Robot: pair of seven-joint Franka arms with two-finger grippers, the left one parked.
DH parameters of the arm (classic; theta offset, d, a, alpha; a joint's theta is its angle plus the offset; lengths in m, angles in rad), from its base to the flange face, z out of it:
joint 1: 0 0.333 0 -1.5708
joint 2: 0 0 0 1.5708
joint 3: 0 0.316 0.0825 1.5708
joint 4: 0 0 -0.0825 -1.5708
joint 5: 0 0.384 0 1.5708
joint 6: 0 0 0.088 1.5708
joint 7: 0 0.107 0 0
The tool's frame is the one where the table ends.
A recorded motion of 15 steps. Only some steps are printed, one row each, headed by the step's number.
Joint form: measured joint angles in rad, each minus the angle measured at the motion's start. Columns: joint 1, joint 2, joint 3, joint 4, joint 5, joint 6, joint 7.
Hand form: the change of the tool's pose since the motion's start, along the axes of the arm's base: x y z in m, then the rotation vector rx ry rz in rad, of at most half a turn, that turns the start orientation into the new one. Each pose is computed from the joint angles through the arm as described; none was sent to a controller.
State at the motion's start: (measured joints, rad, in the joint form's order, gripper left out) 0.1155 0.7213 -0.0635 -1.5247 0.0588 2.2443 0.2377
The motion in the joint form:
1: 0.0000 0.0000 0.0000 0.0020 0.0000 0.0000 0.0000
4: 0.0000 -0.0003 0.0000 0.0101 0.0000 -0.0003 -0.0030
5: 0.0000 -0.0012 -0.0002 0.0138 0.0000 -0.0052 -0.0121
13: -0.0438 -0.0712 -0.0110 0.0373 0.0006 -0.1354 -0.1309
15: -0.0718 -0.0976 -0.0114 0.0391 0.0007 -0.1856 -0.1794
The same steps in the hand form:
1: 0.0006 0.0001 0.0009 0.0001 -0.0020 0.0001
4: 0.0028 0.0004 0.0046 0.0007 -0.0101 0.0034
5: 0.0034 0.0004 0.0065 0.0007 -0.0098 0.0126
13: 0.0017 -0.0360 0.0557 0.0027 0.0260 0.0805
15: -0.0024 -0.0558 0.0710 0.0081 0.0474 0.1010

